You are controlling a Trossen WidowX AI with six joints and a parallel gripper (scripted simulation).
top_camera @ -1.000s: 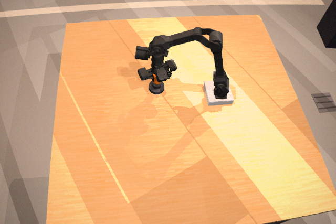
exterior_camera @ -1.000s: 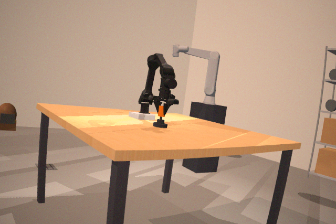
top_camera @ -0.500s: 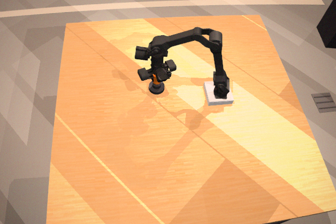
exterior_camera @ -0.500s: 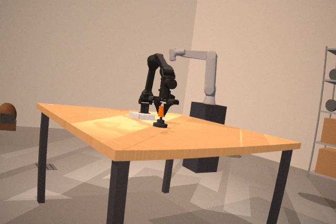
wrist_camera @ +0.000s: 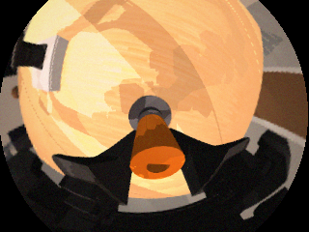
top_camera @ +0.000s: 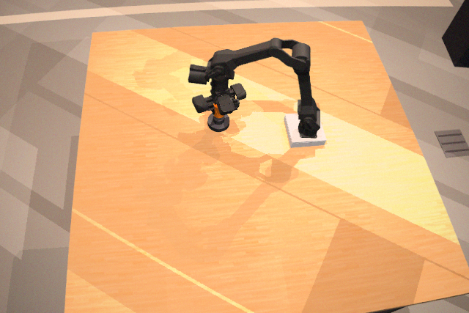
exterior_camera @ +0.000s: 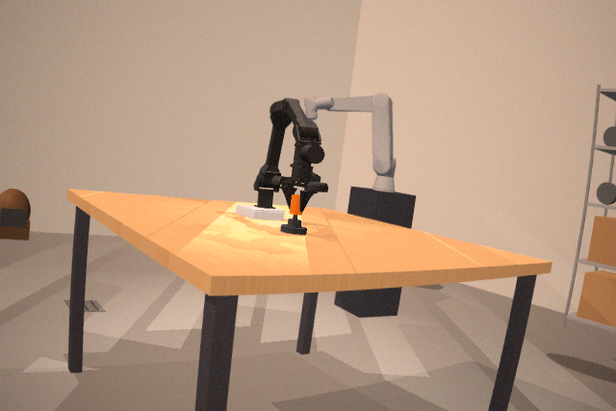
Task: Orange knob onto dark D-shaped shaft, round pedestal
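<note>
The orange knob is 20 mm above my gripper tip. The rest, counted from my gripper tip: round pedestal 40 mm below.
</note>
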